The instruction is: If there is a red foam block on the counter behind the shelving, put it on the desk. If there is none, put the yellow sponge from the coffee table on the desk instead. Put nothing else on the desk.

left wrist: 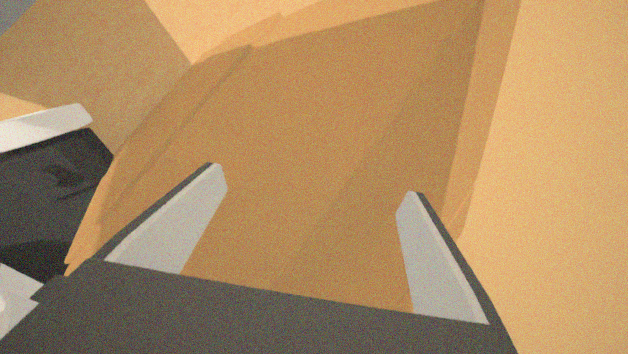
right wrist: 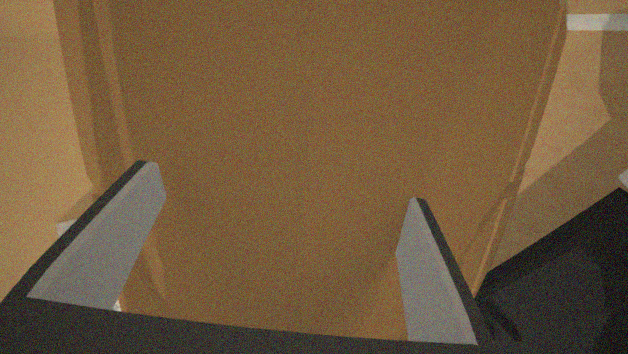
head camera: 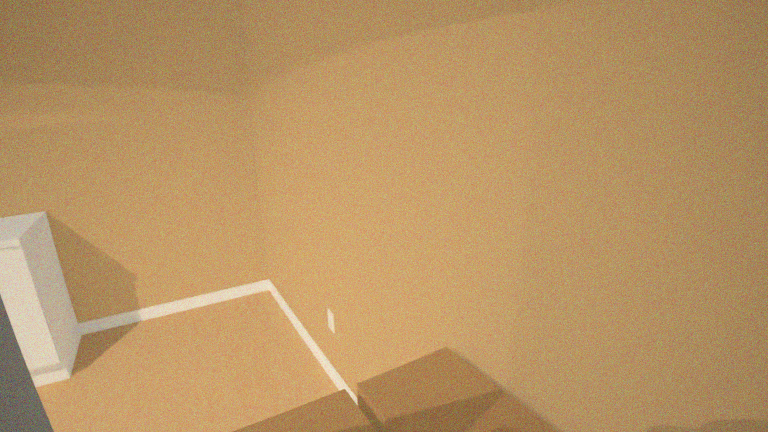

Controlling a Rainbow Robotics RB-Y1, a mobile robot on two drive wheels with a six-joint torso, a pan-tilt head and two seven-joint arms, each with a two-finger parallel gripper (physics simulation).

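Frame: origin at the robot's base, x back, y right, z up, level; metres.
Seen in the pictures: left gripper, fingertip midpoint: (left wrist: pixel 311 189).
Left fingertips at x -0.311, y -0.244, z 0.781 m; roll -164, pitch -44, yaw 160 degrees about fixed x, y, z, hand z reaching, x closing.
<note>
A point is followed by its place in that frame.
The end of a white counter (head camera: pixel 48 279) @(x -1.782, y -1.943, z 0.568 m) shows at the left edge of the head view; the rest is cut off by the frame and by the grey shelving side (head camera: pixel 16 376) @(x -0.285, y -0.584, z 1.102 m). No red block shows on the visible part of its top. The yellow sponge, the coffee table and the desk do not show in these views. My left gripper (left wrist: pixel 311 189) @(x -0.311, y -0.244, z 0.781 m) is open and empty, with a brown box surface beyond its fingers. My right gripper (right wrist: pixel 283 196) @(x -0.314, y 0.219, z 0.781 m) is open and empty, also with a brown box surface beyond it.
Brown boxes (head camera: pixel 424 384) @(x -0.604, y 0.103, z 0.811 m) (left wrist: pixel 325 125) (right wrist: pixel 300 125) @(x -0.299, y 0.271, z 0.811 m) stand close in front, at the bottom of the head view. A tan wall (head camera: pixel 617 214) @(x -0.414, y 0.403, z 1.300 m) rises on the right. A white baseboard (head camera: pixel 204 299) @(x -2.485, y -1.340, z 0.052 m) runs from the counter to the room corner. A small white plate (head camera: pixel 330 320) @(x -1.580, y -0.248, z 0.403 m) is on the wall.
</note>
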